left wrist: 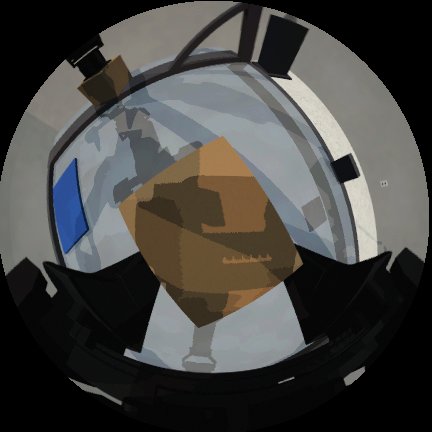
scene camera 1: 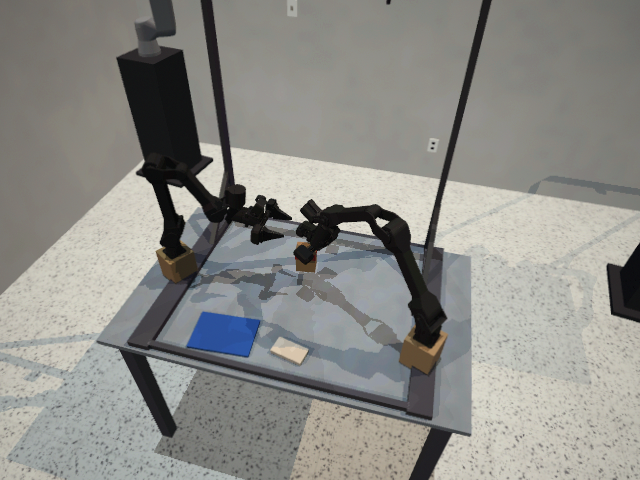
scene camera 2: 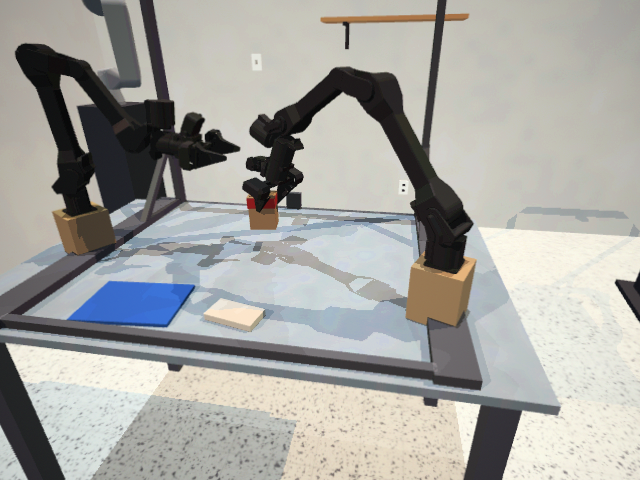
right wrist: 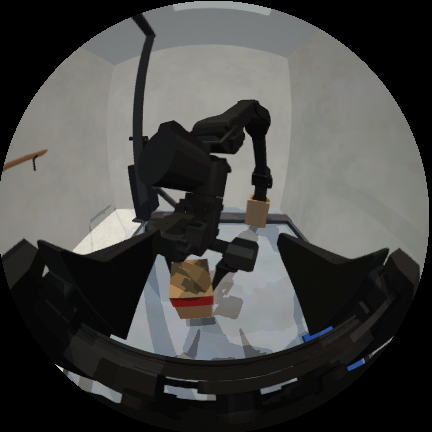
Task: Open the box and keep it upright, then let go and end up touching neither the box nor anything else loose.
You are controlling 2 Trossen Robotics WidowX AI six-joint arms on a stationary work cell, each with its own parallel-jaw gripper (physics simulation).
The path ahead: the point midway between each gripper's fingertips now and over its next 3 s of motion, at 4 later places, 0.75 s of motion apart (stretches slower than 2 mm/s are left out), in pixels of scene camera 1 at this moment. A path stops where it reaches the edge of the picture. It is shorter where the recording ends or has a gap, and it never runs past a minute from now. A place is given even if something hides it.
My left gripper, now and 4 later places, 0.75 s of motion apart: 309,255; 307,230; 308,230; 307,230; 307,230
My right gripper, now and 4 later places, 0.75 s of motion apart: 288,227; 291,240; 298,243; 310,243; 309,250
